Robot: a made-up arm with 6 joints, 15 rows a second.
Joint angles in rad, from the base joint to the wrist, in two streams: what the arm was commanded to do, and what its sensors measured. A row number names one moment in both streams.
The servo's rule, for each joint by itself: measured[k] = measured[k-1] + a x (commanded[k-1-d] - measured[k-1]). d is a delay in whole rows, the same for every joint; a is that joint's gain. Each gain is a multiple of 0.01, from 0.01 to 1. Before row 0 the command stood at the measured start. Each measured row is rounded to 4 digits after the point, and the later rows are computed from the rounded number. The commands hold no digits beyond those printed.
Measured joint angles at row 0:
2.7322 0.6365 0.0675 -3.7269 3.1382 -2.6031
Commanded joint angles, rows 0 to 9:
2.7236 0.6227 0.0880 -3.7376 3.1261 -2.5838
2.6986 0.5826 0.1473 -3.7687 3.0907 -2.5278
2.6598 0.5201 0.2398 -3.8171 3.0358 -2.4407
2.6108 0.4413 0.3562 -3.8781 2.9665 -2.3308
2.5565 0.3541 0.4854 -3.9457 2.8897 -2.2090
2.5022 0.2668 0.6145 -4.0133 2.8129 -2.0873
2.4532 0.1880 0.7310 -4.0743 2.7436 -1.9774
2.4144 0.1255 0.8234 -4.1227 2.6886 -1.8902
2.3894 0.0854 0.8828 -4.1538 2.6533 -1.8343
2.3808 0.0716 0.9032 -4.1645 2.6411 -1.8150
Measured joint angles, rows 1 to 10:
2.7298 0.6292 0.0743 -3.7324 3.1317 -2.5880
2.7211 0.6045 0.0984 -3.7509 3.1096 -2.5410
2.7039 0.5598 0.1451 -3.7847 3.0697 -2.4628
2.6778 0.4970 0.2148 -3.8323 3.0140 -2.3598
2.6438 0.4213 0.3041 -3.8901 2.9469 -2.2422
2.6042 0.3394 0.4065 -3.9529 2.8745 -2.1214
2.5619 0.2592 0.5136 -4.0148 2.8038 -2.0091
2.5206 0.1883 0.6158 -4.0698 2.7416 -1.9164
2.4839 0.1338 0.7039 -4.1126 2.6939 -1.8524
2.4550 0.1008 0.7697 -4.1391 2.6654 -1.8232
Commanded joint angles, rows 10 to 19:
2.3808 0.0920 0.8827 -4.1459 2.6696 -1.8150
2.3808 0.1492 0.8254 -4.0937 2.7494 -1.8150
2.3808 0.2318 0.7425 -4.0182 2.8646 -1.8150
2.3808 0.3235 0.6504 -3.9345 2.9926 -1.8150
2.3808 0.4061 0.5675 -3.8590 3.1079 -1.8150
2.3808 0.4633 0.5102 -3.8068 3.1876 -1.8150
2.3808 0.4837 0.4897 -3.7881 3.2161 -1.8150
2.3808 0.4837 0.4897 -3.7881 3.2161 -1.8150
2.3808 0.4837 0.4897 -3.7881 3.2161 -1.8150
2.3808 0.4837 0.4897 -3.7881 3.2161 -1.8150
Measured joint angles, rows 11 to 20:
2.4342 0.0961 0.8070 -4.1426 2.6677 -1.8168
2.4192 0.1242 0.8131 -4.1177 2.7118 -1.8154
2.4084 0.1812 0.7898 -4.0670 2.7943 -1.8151
2.4007 0.2566 0.7438 -3.9994 2.9014 -1.8150
2.3951 0.3358 0.6856 -3.9278 3.0129 -1.8150
2.3911 0.4034 0.6277 -3.8661 3.1072 -1.8150
2.3882 0.4460 0.5822 -3.8263 3.1660 -1.8150
2.3861 0.4660 0.5517 -3.8068 3.1931 -1.8150
2.3846 0.4754 0.5312 -3.7973 3.2055 -1.8150
2.3835 0.4798 0.5175 -3.7926 3.2112 -1.8150

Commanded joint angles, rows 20 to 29:
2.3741 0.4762 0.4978 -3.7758 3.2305 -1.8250
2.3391 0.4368 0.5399 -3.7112 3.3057 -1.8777
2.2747 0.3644 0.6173 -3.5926 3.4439 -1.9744
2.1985 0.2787 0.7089 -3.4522 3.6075 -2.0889
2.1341 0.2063 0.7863 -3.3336 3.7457 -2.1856
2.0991 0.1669 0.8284 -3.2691 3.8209 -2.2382
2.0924 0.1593 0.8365 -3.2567 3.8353 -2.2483
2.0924 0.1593 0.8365 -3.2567 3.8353 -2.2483
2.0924 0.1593 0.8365 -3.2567 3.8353 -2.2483
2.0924 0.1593 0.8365 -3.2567 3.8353 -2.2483
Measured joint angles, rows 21 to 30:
2.3809 0.4779 0.5110 -3.7840 3.2216 -1.8228
2.3692 0.4561 0.5205 -3.7469 3.2670 -1.8656
2.3427 0.4075 0.5524 -3.6682 3.3625 -1.9505
2.3023 0.3392 0.6040 -3.5580 3.4948 -2.0585
2.2552 0.2688 0.6642 -3.4436 3.6303 -2.1576
2.2115 0.2148 0.7184 -3.3546 3.7332 -2.2205
2.1782 0.1854 0.7574 -3.3047 3.7883 -2.2422
2.1542 0.1716 0.7835 -3.2802 3.8137 -2.2470
2.1369 0.1651 0.8010 -3.2682 3.8254 -2.2480
2.1244 0.1620 0.8127 -3.2623 3.8307 -2.2482

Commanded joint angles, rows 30 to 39:
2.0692 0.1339 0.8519 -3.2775 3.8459 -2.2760
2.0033 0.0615 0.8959 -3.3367 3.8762 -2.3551
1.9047 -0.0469 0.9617 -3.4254 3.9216 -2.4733
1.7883 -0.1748 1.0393 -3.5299 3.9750 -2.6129
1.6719 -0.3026 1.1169 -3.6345 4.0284 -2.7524
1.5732 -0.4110 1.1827 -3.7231 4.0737 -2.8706
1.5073 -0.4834 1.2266 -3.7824 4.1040 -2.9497
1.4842 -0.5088 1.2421 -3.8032 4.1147 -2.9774
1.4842 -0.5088 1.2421 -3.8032 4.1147 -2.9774
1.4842 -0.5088 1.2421 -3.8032 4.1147 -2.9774
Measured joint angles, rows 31 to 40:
2.1089 0.1471 0.8256 -3.2701 3.8389 -2.2699
2.0793 0.1017 0.8488 -3.3041 3.8590 -2.3364
2.0304 0.0229 0.8861 -3.3660 3.8928 -2.4432
1.9626 -0.0819 0.9367 -3.4496 3.9372 -2.5756
1.8812 -0.1989 0.9962 -3.5439 3.9864 -2.7135
1.7950 -0.3113 1.0577 -3.6353 4.0335 -2.8360
1.7144 -0.4025 1.1134 -3.7103 4.0716 -2.9247
1.6499 -0.4588 1.1559 -3.7577 4.0949 -2.9658
1.6035 -0.4853 1.1843 -3.7809 4.1056 -2.9748
1.5701 -0.4978 1.2034 -3.7923 4.1105 -2.9768

